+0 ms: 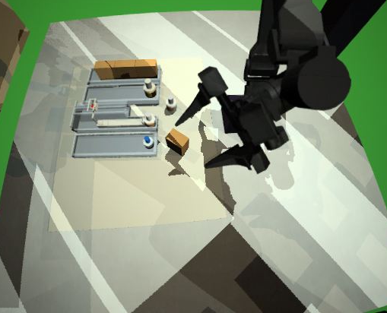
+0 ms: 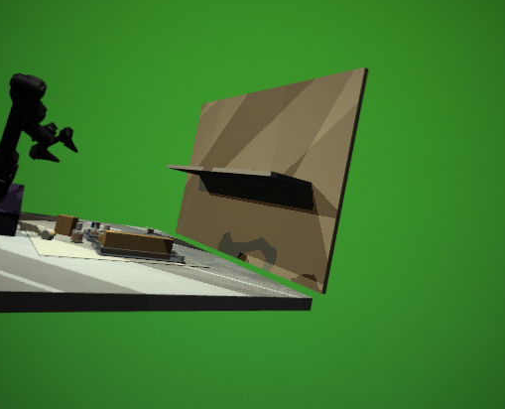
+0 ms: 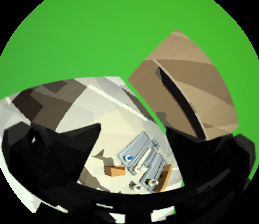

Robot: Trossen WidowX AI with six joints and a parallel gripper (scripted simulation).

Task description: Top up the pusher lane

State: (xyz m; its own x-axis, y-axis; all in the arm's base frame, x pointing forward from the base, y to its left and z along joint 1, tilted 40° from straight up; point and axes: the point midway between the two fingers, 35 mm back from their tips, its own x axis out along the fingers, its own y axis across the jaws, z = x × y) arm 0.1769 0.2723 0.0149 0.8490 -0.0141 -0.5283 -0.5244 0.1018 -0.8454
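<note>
The cardboard box is 3 cm ahead of my gripper tip, 12 cm to the right of it and 26 cm below it. Also, from my gripper tip: red mark (31 cm ahead, 24 cm to the right, 22 cm below).
</note>
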